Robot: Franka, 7 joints.
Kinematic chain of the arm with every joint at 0, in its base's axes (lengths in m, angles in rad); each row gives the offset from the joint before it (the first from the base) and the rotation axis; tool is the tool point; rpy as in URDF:
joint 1: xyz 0 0 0.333 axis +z
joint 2: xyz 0 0 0 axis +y
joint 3: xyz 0 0 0.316 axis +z
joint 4: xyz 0.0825 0 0 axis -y
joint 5: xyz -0.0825 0 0.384 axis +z
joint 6: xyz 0 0 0 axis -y
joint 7: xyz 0.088 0 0 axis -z
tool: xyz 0 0 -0.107 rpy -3.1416 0 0
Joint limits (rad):
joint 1: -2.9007..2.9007
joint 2: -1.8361..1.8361
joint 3: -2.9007..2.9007
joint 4: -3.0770..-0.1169
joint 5: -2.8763..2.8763
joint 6: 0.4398..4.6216
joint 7: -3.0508..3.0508
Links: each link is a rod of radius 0.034 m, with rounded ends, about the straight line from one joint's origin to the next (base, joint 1, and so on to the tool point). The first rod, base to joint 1, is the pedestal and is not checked.
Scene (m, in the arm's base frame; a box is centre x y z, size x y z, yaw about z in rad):
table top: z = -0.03
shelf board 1: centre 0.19 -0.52 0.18 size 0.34 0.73 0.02 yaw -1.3
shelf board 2: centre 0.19 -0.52 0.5 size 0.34 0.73 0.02 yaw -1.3
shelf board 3: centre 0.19 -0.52 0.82 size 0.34 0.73 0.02 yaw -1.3
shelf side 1: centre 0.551 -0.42 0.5 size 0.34 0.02 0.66 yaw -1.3
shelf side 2: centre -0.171 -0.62 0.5 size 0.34 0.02 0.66 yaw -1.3
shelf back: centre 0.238 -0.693 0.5 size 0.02 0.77 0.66 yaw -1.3
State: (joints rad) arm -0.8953 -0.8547 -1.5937 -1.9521 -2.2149 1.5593 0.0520
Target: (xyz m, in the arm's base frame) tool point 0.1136 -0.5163 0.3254
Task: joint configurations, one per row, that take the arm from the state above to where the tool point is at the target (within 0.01 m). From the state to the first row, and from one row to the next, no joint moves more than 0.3 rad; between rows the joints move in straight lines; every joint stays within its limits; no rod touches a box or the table.
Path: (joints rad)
1: -0.8030 -0.8921 -1.5068 -2.1985 -1.9410 1.4708 0.0422
2: -0.7107 -0.9295 -1.4198 -2.4449 -1.6671 1.3822 0.0323
3: -0.6184 -0.9669 -1.3329 -2.6913 -1.3932 1.2937 0.0225
4: -0.5261 -1.0044 -1.2460 -2.9378 -1.1193 1.2052 0.0126
5: -0.3086 -0.9961 -1.3172 -2.7961 -1.3926 1.3608 0.0225
6: -0.0911 -0.9879 -1.3885 -2.6544 -1.6658 1.5165 0.0323
7: 0.1264 -0.9796 -1.4597 -2.5128 -1.9391 1.6721 0.0422
8: 0.3439 -0.9714 -1.5310 -2.3711 -2.2124 1.8278 0.0520

